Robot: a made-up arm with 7 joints. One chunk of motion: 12 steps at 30 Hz.
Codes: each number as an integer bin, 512 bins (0 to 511) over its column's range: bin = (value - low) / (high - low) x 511, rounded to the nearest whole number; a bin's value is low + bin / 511 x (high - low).
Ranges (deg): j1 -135..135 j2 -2.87..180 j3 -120.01..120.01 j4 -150..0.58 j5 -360.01..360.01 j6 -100.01..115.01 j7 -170.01..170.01
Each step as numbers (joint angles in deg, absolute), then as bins.
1 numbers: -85.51 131.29 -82.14 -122.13 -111.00 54.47 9.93
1 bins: 94 375 81 95 177 367 270
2 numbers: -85.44 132.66 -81.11 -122.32 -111.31 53.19 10.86
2 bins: 94 379 83 94 177 364 272
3 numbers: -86.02 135.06 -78.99 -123.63 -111.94 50.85 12.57
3 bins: 93 385 87 89 176 359 274
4 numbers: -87.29 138.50 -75.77 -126.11 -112.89 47.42 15.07
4 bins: 90 395 94 81 175 350 278
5 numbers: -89.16 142.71 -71.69 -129.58 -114.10 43.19 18.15
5 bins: 87 407 103 69 175 340 283
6 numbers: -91.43 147.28 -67.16 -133.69 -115.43 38.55 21.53
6 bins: 82 420 113 55 174 329 288
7 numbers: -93.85 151.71 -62.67 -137.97 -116.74 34.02 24.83
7 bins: 78 432 122 41 173 319 293
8 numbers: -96.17 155.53 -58.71 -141.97 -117.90 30.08 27.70
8 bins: 73 443 131 27 172 309 297
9 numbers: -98.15 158.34 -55.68 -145.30 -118.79 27.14 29.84
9 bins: 70 450 137 16 171 302 300
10 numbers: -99.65 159.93 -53.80 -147.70 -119.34 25.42 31.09
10 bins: 67 455 141 8 171 298 302
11 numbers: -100.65 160.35 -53.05 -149.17 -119.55 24.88 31.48
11 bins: 65 456 143 3 171 297 303
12 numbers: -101.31 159.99 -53.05 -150.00 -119.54 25.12 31.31
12 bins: 64 455 143 0 171 297 303
